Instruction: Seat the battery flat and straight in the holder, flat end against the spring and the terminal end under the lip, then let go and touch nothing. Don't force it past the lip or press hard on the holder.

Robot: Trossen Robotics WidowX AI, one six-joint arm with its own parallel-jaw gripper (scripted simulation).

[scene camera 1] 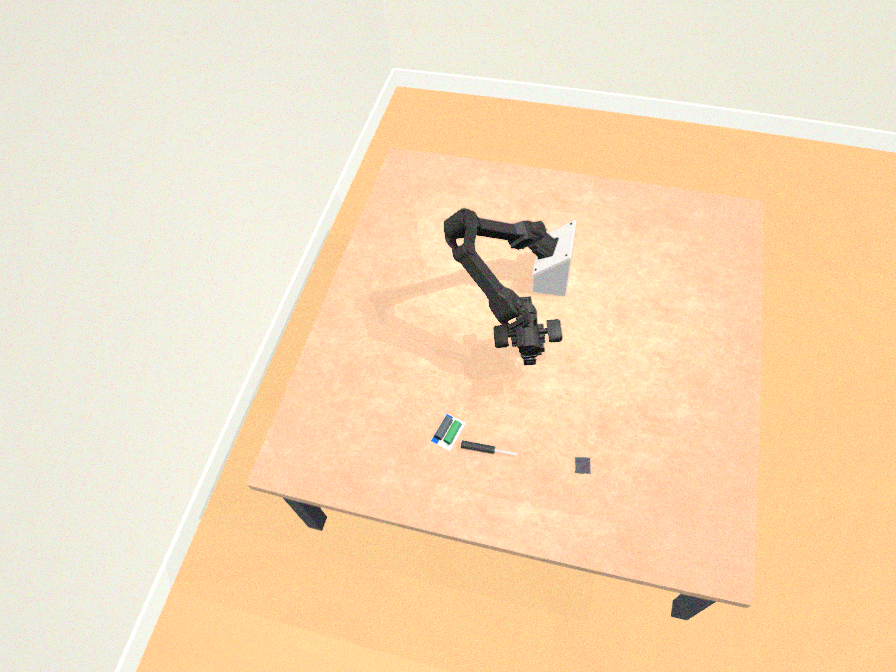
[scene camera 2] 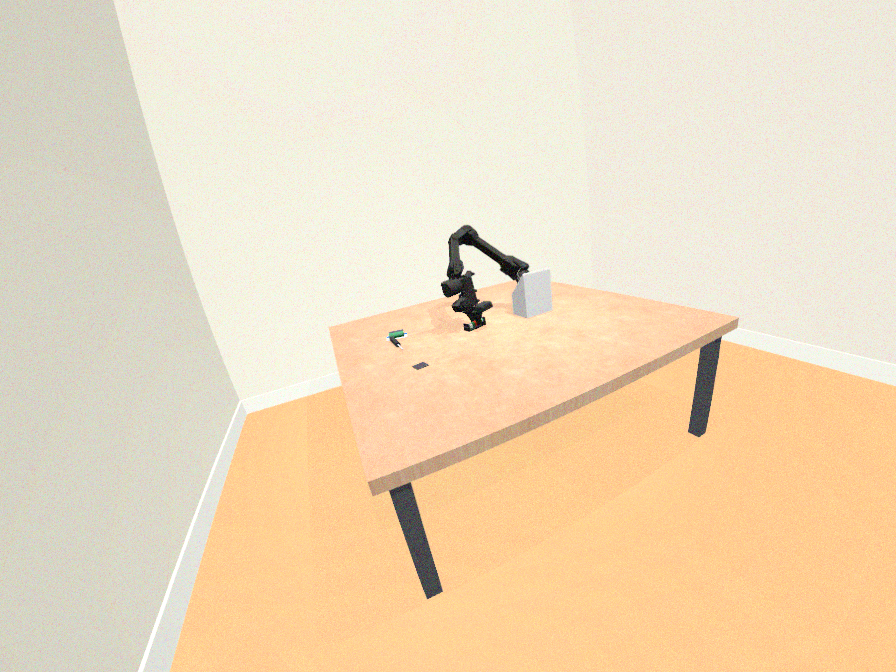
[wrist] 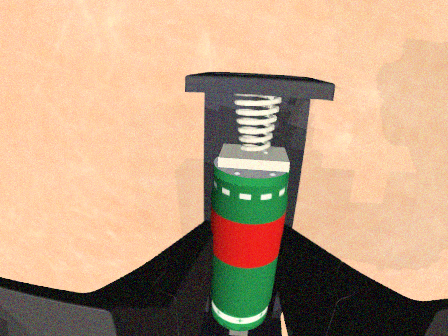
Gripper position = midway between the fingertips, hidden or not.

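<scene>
Scene camera 1 has the gripper (scene camera 1: 528, 346), and scene camera 2 has the gripper too (scene camera 2: 476, 325). In the wrist view there's the gripper (wrist: 244, 233) again, along with a battery (wrist: 248, 206).
</scene>
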